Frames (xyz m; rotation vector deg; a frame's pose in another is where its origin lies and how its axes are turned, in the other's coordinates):
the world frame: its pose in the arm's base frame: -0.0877 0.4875 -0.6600 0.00 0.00 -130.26
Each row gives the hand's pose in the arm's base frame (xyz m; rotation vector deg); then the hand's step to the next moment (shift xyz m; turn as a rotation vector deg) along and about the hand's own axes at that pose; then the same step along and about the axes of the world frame.
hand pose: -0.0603 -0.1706 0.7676 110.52 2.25 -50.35
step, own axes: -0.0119 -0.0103 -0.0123 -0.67 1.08 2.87
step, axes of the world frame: -0.0107 -0.0167 0.0024 3.08 0.40 0.47
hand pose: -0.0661 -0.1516 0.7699 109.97 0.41 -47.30
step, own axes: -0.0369 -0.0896 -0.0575 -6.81 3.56 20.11
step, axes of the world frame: -0.0602 -0.0882 -0.0361 21.45 -1.28 1.28
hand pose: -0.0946 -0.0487 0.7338 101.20 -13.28 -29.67
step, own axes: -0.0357 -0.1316 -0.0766 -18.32 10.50 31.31
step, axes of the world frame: -0.0811 -0.0836 -0.1044 35.93 -8.00 8.44
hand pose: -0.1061 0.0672 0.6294 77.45 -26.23 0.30
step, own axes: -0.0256 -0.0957 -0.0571 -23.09 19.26 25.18
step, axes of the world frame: -0.0419 -0.0094 -0.1060 32.12 -17.43 14.24
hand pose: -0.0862 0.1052 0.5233 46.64 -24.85 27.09
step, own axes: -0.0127 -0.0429 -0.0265 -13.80 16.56 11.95
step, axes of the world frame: -0.0057 0.0192 -0.0480 16.52 -15.59 9.55
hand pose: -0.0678 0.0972 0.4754 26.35 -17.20 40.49
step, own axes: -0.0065 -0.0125 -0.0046 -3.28 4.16 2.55
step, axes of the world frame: 0.0046 0.0095 -0.0104 3.78 -3.99 2.09
